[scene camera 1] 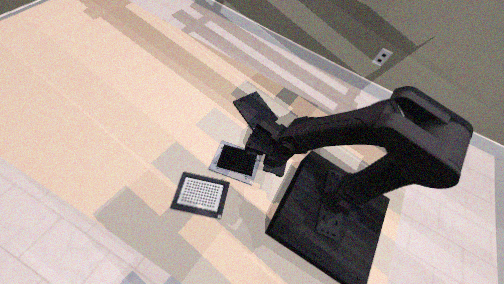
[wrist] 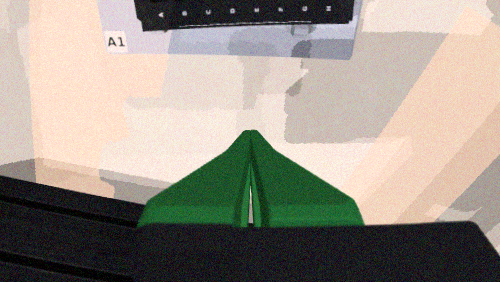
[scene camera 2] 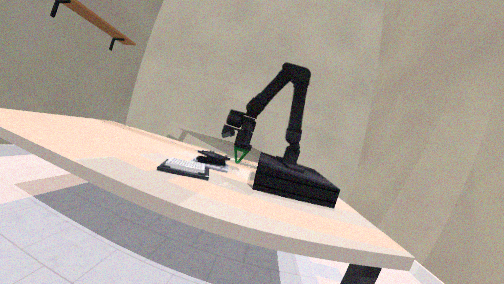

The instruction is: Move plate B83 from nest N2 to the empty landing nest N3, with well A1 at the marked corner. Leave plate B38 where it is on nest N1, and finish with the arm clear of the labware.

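The black plate point(scene camera 1: 236, 160) point(wrist: 250, 12), whose label B83 is not readable, sits on the light grey nest point(scene camera 1: 232, 175) point(wrist: 139, 44). Its lettered A-to-H edge runs slightly askew to the nest edge in the wrist view, with A nearest the nest's A1 mark. The white plate B38 point(scene camera 1: 201, 193) point(scene camera 2: 185, 165) sits on the dark nest N1 point(scene camera 1: 196, 212). The dark nest N3 point(scene camera 1: 254, 108) lies beyond the grey nest, partly hidden by the arm; no plate shows on it. My gripper point(scene camera 2: 238, 162) point(wrist: 250, 141) is shut and empty, above the table on the base side of the grey nest; its fingertips are hidden in scene camera 1.
The robot's black base point(scene camera 1: 327, 225) point(scene camera 2: 295, 182) stands close to the nests on the right. The arm arches from it above the table point(scene camera 1: 100, 100) point(scene camera 2: 225, 205). A wall outlet point(scene camera 1: 382, 57) and a wooden wall shelf point(scene camera 2: 95, 20) are far from the nests.
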